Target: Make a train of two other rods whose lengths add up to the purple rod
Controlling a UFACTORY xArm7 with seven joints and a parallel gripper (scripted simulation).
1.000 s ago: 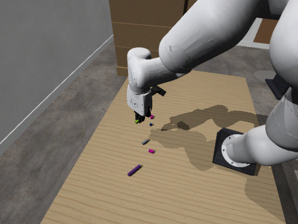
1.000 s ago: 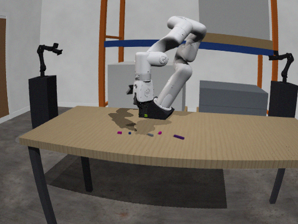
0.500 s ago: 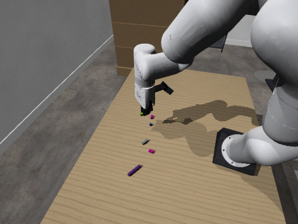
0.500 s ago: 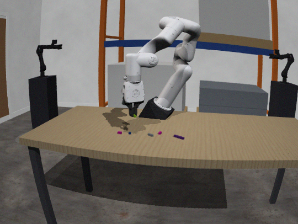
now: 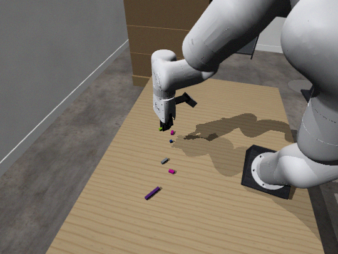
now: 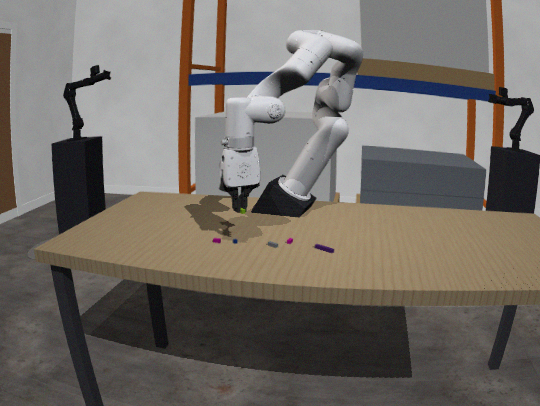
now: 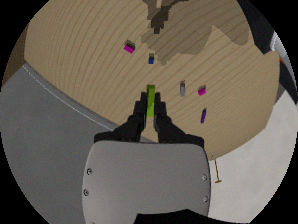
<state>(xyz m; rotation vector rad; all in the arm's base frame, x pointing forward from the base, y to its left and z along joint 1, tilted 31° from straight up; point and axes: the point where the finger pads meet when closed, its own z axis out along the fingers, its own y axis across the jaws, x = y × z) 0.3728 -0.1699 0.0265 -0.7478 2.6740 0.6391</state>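
Right now the blue rod is 11 cm below my hand, 2 cm to the right of it and 2 cm behind it. Also, from my hand: grey rod: 11 cm below, 9 cm to the left, 1 cm behind; lime rod: 2 cm below; purple rod: 23 cm to the left, 11 cm below, 2 cm ahead.
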